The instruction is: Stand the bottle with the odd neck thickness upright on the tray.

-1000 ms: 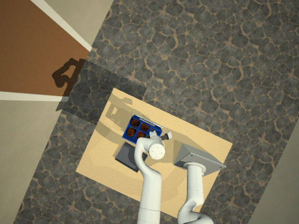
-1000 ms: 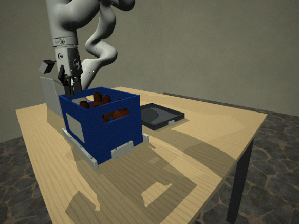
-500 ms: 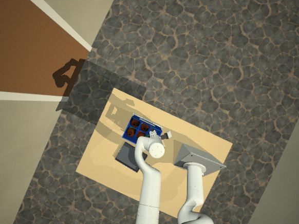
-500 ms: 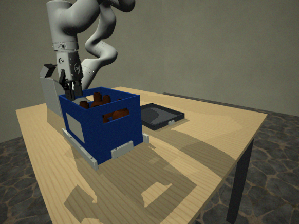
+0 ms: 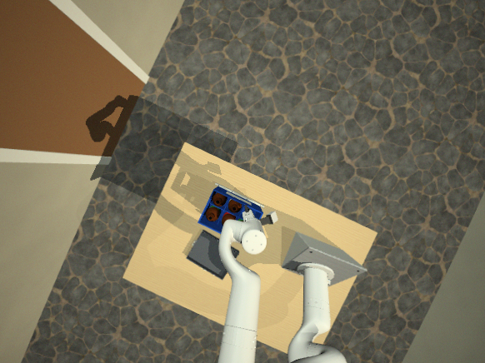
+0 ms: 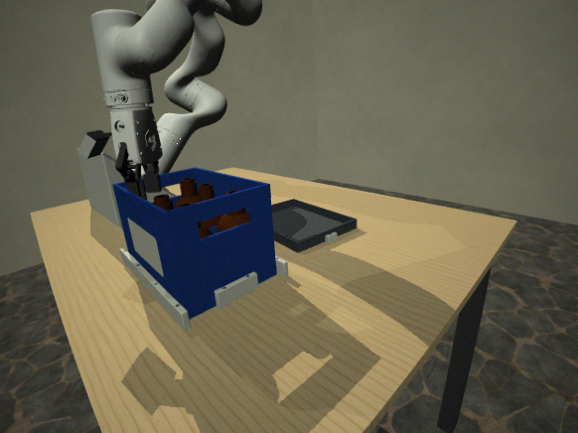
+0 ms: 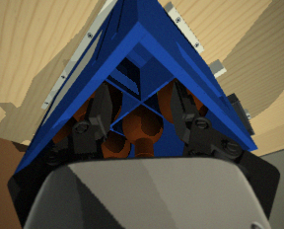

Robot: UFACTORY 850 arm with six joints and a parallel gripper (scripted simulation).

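Now: the brown bottle 9 cm to the left of my hand, 8 cm below it and 2 cm ahead of it. The rest, counted from my hand: blue crate 9 cm ahead, 8 cm below, 3 cm to the left; then dark tray 31 cm to the left, 15 cm below, 13 cm ahead.
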